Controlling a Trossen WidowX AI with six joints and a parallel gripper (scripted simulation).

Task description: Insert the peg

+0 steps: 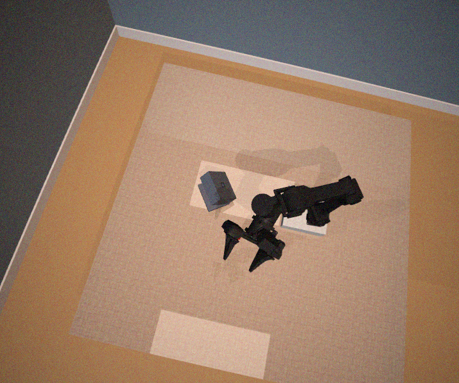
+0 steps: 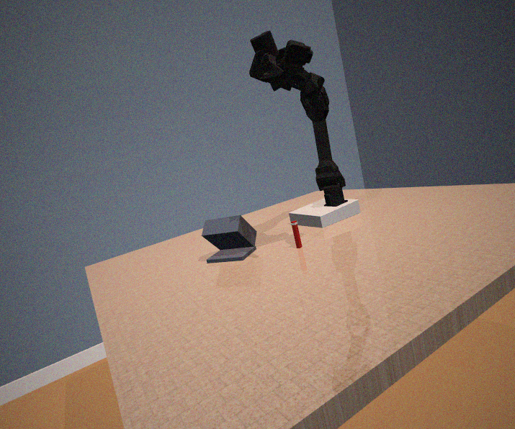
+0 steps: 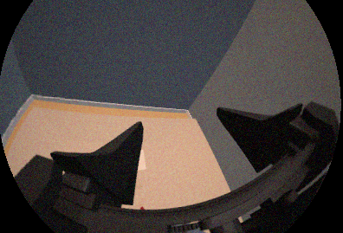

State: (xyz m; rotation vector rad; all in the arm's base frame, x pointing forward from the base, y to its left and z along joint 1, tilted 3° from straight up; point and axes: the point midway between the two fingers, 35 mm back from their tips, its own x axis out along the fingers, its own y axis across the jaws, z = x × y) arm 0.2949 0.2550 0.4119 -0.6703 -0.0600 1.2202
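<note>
Now: the red peg 370 mm below my gripper tip, 160 mm to the right of it and 20 mm behind it. The rest, counted from my gripper tip: sloped panel: 360 mm below, 350 mm to the right, 100 mm ahead.
</note>
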